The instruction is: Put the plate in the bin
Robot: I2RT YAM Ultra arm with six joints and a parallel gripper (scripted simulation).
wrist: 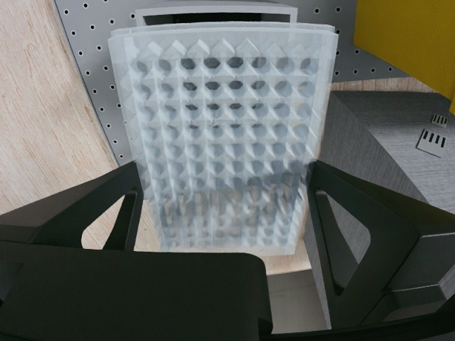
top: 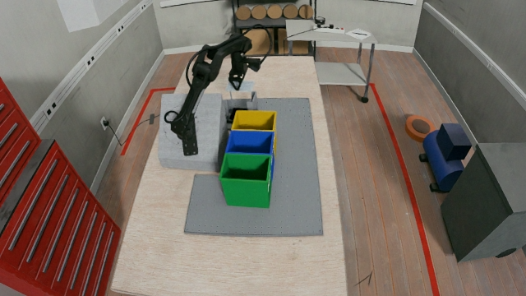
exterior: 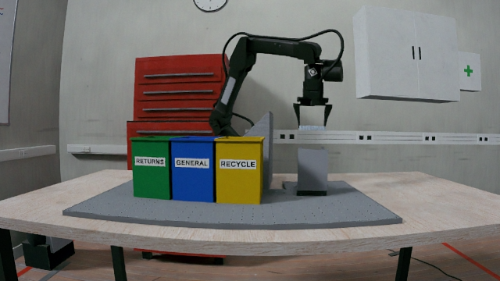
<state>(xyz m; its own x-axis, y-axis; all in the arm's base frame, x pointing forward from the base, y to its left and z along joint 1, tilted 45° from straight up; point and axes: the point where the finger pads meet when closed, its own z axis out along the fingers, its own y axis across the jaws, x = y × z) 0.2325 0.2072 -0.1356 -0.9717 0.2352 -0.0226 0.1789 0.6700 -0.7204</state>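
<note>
Now: hand 40 mm short of the green returns bin, 490 mm to the left of it and 130 mm above it. Also, from my hand: clear 96-well plate: 10 mm below; then yellow recycle bin: 70 mm ahead, 230 mm to the right, 130 mm below; then blue general bin: 60 mm ahead, 360 mm to the right, 130 mm below.
</note>
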